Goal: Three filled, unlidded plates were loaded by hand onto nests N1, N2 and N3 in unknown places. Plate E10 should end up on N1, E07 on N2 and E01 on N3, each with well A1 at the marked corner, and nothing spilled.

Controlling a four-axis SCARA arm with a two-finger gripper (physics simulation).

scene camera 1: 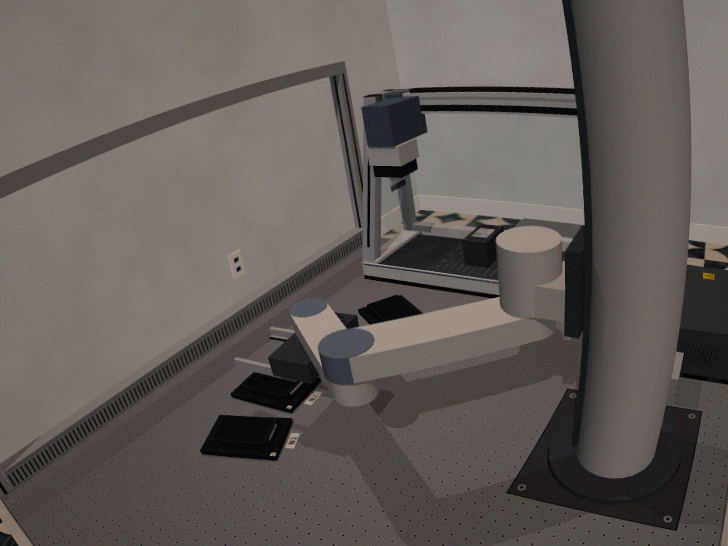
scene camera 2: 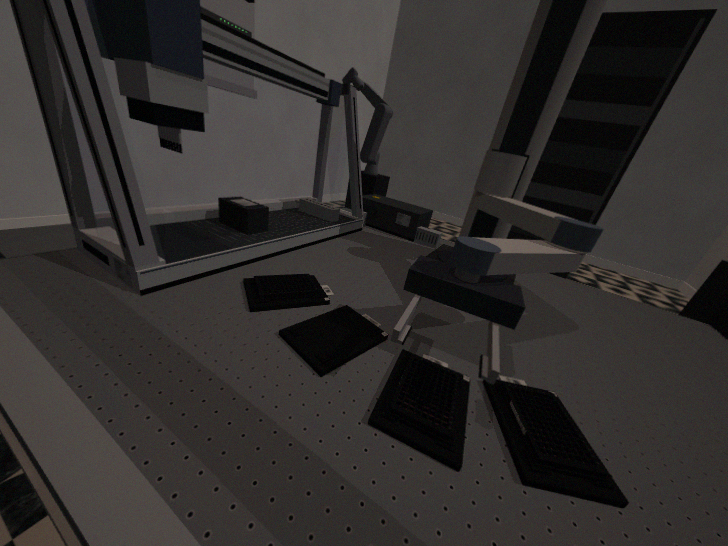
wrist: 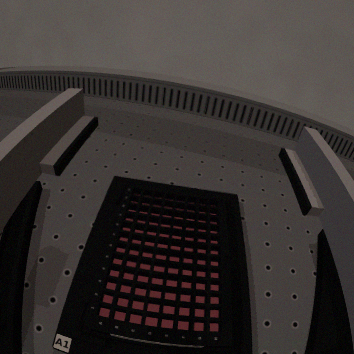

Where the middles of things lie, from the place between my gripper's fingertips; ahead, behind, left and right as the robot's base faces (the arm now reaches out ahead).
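Relative to the plate E10 [scene camera 2: 425, 399], my hand is 20 mm beyond it and 90 mm above it. The nest N1 [scene camera 2: 555, 482] is 90 mm behind my hand, 160 mm to the left of it and 100 mm below it. Going by their middles, the plate E10 is the nearest to my hand of the things named here.
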